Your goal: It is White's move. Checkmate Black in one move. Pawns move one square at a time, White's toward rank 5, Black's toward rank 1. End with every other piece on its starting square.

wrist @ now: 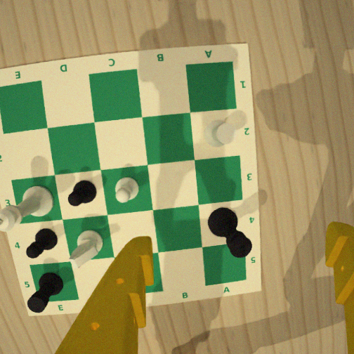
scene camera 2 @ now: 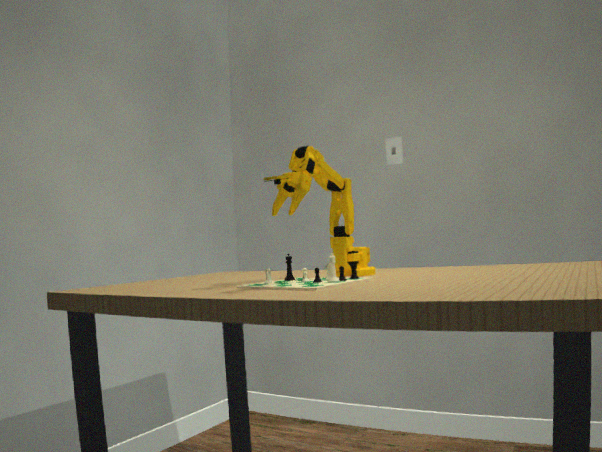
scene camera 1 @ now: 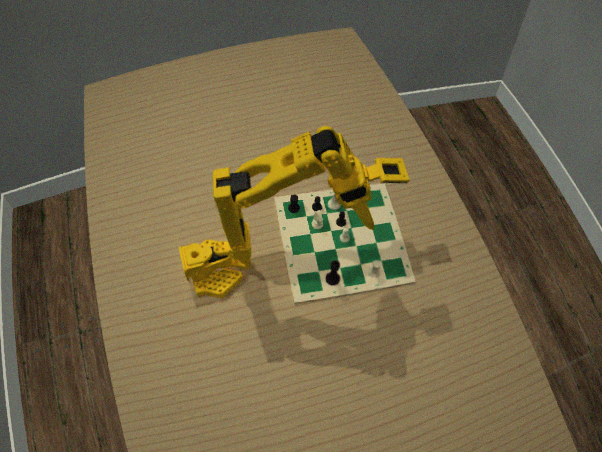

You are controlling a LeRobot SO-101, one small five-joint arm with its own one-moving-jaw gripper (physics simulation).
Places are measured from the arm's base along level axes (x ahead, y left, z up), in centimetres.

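Pixels of known places: hand, its tool point: (scene camera 2: 289,213) (scene camera 1: 364,200); arm's base, origin of its link: (scene camera 1: 224,267).
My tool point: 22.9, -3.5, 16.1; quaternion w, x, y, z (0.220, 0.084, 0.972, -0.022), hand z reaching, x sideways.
Note:
For each thing: its top centre in the pictures, then the offset to it from my tool point, as dx, dy, dz.
- board, centre of its top: (scene camera 1: 343,238) (scene camera 2: 306,281) -0.9, +2.8, -15.5
- black king, centre of its top: (scene camera 1: 335,261) (scene camera 2: 288,253) -5.5, -4.4, -9.2
- white rook, centre of its top: (scene camera 1: 376,263) (scene camera 2: 268,268) +1.9, -5.4, -12.2
- white pawn, centre of its top: (scene camera 1: 346,229) -0.8, +2.7, -12.4
- white king, centre of its top: (scene camera 1: 337,184) +0.0, +10.2, -9.2
- white piece, centre of its top: (scene camera 1: 318,212) -4.5, +6.9, -11.6
- D3, centre of its top: (scene camera 1: 342,212) -0.2, +6.1, -12.4
- E4, centre of its top: (scene camera 1: 317,197) -3.4, +10.6, -12.4
- black flat-topped piece, centre of its top: (scene camera 1: 294,197) (scene camera 2: 353,264) -7.5, +11.6, -12.2
My gripper (scene camera 1: 369,224) (scene camera 2: 283,214) (wrist: 241,235) is open and empty, high above the board (scene camera 1: 310,283) (scene camera 2: 255,286) (wrist: 116,95). The black king (scene camera 1: 333,277) (scene camera 2: 288,270) (wrist: 222,221) stands on A4. A white rook (scene camera 1: 376,269) (scene camera 2: 268,276) (wrist: 220,133) stands on A2 and a white pawn (scene camera 1: 345,235) (wrist: 126,190) on C3. The white king (scene camera 1: 334,202) (wrist: 38,201) is on E3, partly behind the gripper in scene camera 1. A white piece (scene camera 1: 317,221) (wrist: 89,244), type unclear, is on D4.
Black pawns stand on D3 (scene camera 1: 341,219) (wrist: 85,191) and E4 (scene camera 1: 317,203) (wrist: 46,239). A black flat-topped piece (scene camera 1: 294,204) (scene camera 2: 354,270) (wrist: 51,283) stands on E5. The arm's base (scene camera 1: 212,267) is on the table beside the board's rank 5 side.

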